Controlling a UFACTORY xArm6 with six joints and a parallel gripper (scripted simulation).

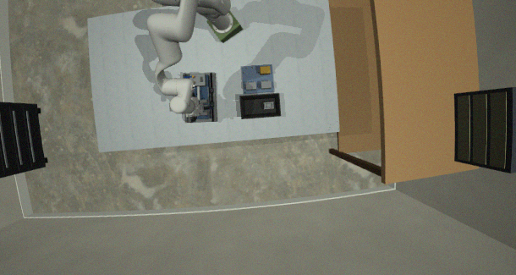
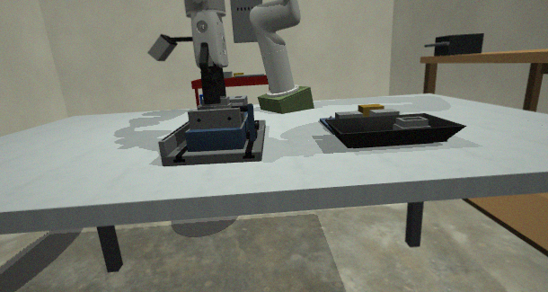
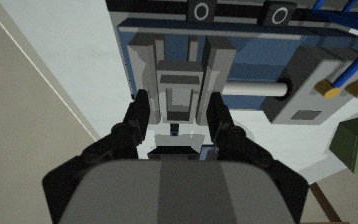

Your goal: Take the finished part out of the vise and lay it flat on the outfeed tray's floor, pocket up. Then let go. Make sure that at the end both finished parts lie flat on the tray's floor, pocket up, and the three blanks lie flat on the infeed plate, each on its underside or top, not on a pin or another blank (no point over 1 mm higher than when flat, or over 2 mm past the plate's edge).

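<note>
The vise is 60 mm behind my hand, 20 mm to the left of it and 80 mm below it. Round my hand: blue fixture plate: 80 mm behind, 380 mm to the left, 120 mm below; then cylinder: 160 mm behind, 40 mm to the left, 50 mm below; then brass block: 120 mm behind, 440 mm to the left, 100 mm below.
</note>
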